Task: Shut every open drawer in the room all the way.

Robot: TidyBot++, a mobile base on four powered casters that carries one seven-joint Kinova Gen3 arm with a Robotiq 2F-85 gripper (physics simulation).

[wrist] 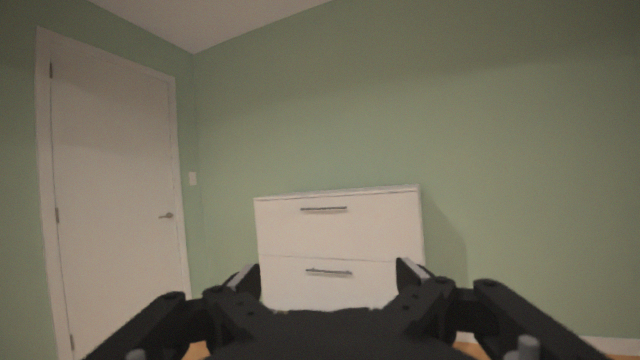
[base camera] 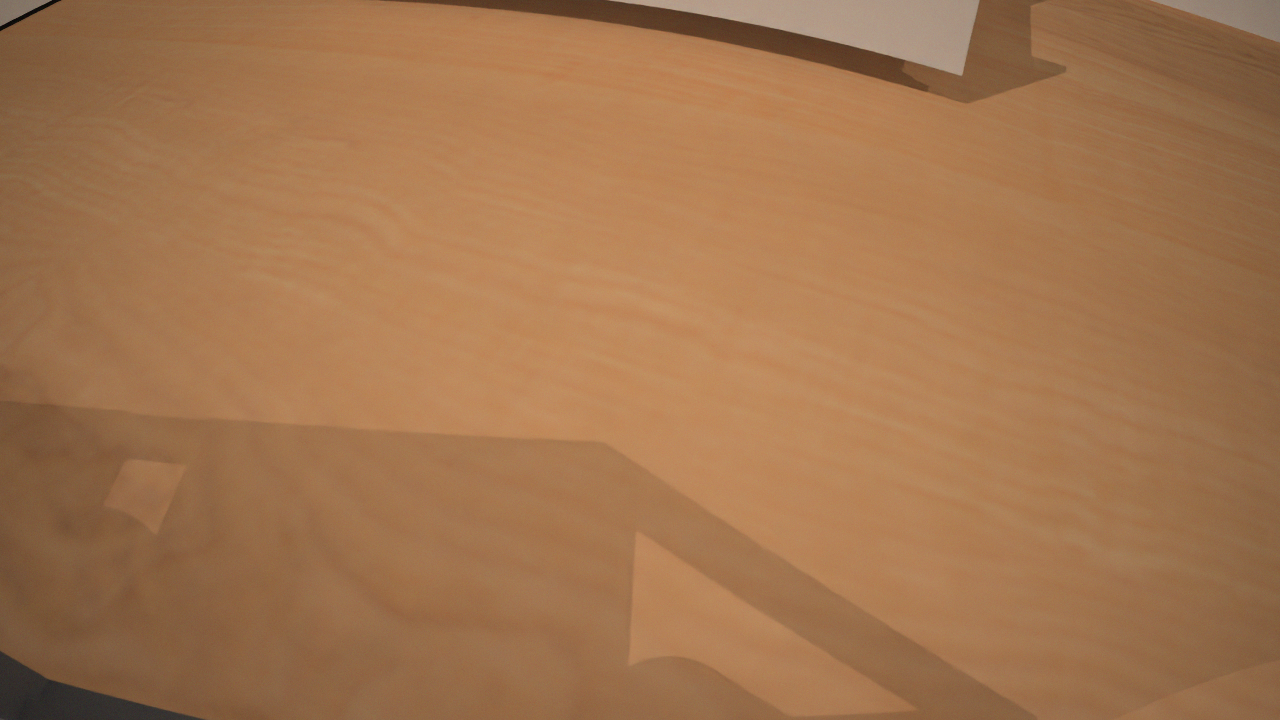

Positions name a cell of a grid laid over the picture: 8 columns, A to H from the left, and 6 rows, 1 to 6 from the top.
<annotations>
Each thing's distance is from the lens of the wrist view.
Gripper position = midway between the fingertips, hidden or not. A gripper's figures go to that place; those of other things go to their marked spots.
gripper (wrist: E5): 0.16 m
white door (wrist: B4): 2.07 m
</annotations>
